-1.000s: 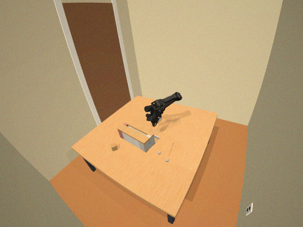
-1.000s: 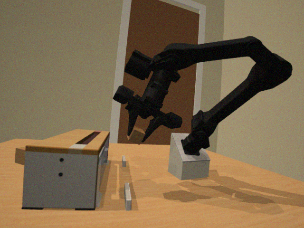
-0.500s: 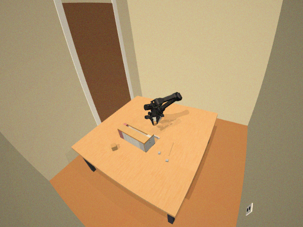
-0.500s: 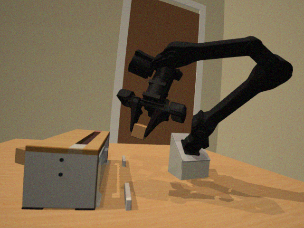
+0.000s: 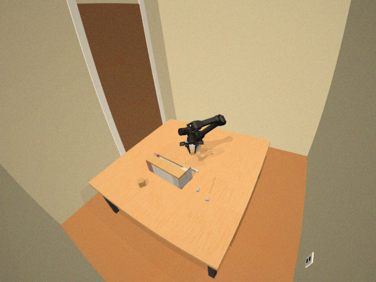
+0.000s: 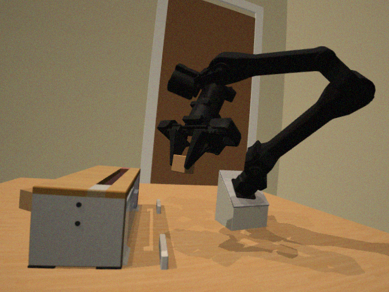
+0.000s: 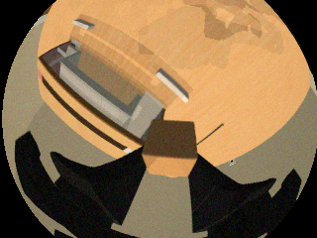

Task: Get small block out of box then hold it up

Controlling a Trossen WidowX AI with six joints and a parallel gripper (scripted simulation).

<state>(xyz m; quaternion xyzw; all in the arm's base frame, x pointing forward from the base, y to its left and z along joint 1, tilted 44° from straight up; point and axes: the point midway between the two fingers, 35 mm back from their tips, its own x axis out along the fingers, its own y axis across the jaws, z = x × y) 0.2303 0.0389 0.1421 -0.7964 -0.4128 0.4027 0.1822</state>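
My gripper tip is now 1 cm to the left of the tan block, 1 cm below it and 1 cm past it. From my gripper tip the other things lie so: thin stick 21 cm to the left, 17 cm below, 9 cm ahead; box 16 cm to the right, 11 cm below, 10 cm ahead; brown block 35 cm ahead, 30 cm to the right, 14 cm below.
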